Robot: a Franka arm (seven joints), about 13 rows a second.
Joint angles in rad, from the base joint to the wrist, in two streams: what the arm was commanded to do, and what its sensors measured. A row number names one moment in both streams.
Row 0, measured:
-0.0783 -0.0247 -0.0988 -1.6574 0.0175 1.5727 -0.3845
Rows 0 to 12, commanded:
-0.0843 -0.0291 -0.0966 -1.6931 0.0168 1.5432 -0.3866
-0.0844 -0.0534 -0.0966 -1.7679 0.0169 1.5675 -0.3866
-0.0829 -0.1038 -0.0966 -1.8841 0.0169 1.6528 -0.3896
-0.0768 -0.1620 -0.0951 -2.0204 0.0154 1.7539 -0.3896
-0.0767 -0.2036 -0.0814 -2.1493 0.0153 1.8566 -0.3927
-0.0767 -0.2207 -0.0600 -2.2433 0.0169 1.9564 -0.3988
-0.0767 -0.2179 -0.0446 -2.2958 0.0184 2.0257 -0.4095
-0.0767 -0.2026 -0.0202 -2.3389 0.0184 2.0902 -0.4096
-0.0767 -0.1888 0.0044 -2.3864 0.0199 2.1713 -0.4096
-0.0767 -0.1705 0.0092 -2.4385 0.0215 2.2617 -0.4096
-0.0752 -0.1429 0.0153 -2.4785 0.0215 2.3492 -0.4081
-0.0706 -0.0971 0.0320 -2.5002 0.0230 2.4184 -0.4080
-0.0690 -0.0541 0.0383 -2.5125 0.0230 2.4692 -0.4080
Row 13, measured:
-0.0710 -0.1150 0.0259 -2.4811 0.0182 2.3726 -0.3973
